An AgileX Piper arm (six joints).
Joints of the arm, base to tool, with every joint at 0 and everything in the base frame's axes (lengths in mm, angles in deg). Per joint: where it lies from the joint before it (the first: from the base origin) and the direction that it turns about. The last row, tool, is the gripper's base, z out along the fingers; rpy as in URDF.
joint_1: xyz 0.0 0.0 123.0 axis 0 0 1
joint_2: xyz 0.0 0.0 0.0 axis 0 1 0
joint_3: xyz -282.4 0.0 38.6 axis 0 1 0
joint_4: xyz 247.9 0.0 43.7 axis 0.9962 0 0.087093
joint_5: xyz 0.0 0.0 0.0 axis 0 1 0
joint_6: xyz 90.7 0.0 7.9 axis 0.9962 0 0.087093
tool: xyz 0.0 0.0 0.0 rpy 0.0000 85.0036 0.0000
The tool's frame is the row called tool.
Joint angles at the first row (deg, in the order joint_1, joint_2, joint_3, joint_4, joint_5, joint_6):
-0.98 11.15 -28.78 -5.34 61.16 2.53
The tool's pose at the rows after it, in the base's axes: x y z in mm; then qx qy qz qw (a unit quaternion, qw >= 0):
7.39, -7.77, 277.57, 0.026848, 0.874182, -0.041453, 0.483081
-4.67, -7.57, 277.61, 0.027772, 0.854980, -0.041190, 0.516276
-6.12, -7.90, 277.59, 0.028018, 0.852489, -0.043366, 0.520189
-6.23, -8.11, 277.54, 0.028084, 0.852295, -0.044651, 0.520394
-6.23, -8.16, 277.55, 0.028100, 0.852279, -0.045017, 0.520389
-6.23, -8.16, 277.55, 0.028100, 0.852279, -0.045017, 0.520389
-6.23, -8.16, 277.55, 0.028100, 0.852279, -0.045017, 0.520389
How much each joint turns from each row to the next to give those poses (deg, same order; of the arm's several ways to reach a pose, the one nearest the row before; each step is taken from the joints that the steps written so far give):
0.00 -6.31 0.00 -0.16 0.01 0.00
0.00 -4.45 0.00 0.00 0.05 -0.05
0.00 -0.53 0.00 -0.26 0.00 0.00
0.00 -0.04 0.01 -0.15 0.00 0.00
0.00 0.00 0.00 -0.03 0.00 0.00
0.00 0.00 0.00 0.00 0.00 0.00
0.00 0.00 0.00 0.00 0.00 0.00

